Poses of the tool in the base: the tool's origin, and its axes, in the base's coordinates. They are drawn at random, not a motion.
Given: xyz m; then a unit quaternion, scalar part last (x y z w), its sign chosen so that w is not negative.
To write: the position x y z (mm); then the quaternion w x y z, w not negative. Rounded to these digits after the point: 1 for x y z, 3 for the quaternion.
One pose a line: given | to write
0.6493 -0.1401 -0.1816 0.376 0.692 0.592 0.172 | 649.3 -140.1 -181.6 0.172 0.376 0.692 0.592
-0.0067 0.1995 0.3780 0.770 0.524 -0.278 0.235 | -6.7 199.5 378.0 0.235 0.770 0.524 -0.278
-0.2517 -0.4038 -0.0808 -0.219 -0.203 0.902 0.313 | -251.7 -403.8 -80.8 0.313 -0.219 -0.203 0.902
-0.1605 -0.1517 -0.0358 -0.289 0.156 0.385 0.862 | -160.5 -151.7 -35.8 0.862 -0.289 0.156 0.385
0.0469 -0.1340 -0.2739 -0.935 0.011 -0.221 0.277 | 46.9 -134.0 -273.9 0.277 -0.935 0.011 -0.221
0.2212 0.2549 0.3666 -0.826 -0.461 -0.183 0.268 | 221.2 254.9 366.6 0.268 -0.826 -0.461 -0.183
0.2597 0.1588 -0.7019 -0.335 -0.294 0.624 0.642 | 259.7 158.8 -701.9 0.642 -0.335 -0.294 0.624
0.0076 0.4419 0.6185 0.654 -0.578 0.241 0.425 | 7.6 441.9 618.5 0.425 0.654 -0.578 0.241
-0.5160 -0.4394 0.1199 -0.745 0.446 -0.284 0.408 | -516.0 -439.4 119.9 0.408 -0.745 0.446 -0.284
